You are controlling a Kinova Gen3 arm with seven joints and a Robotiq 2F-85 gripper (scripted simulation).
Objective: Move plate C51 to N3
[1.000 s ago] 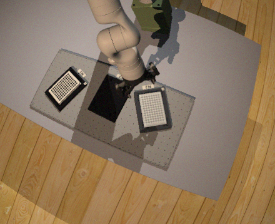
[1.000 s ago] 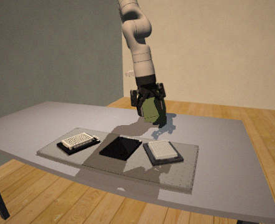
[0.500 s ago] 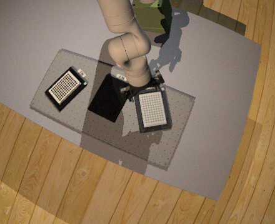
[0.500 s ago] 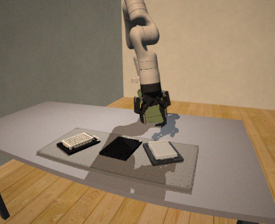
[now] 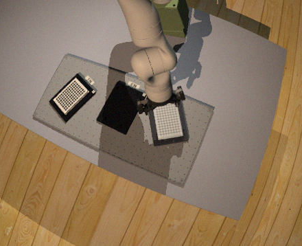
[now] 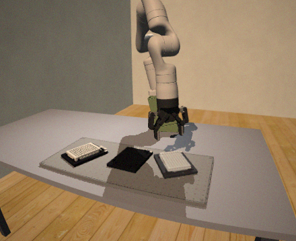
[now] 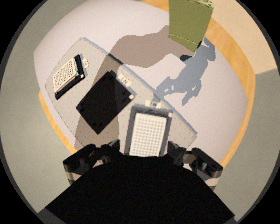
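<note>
My hand is 10 cm above the plate and 2 cm to the right of it. The rest, counted from my hand: plate nest N2 (11 cm below, 2 cm to the left); landing nest N3 (15 cm to the right, 11 cm below, 3 cm ahead); A1 corner mark (10 cm to the right, 10 cm below, 5 cm behind).
</note>
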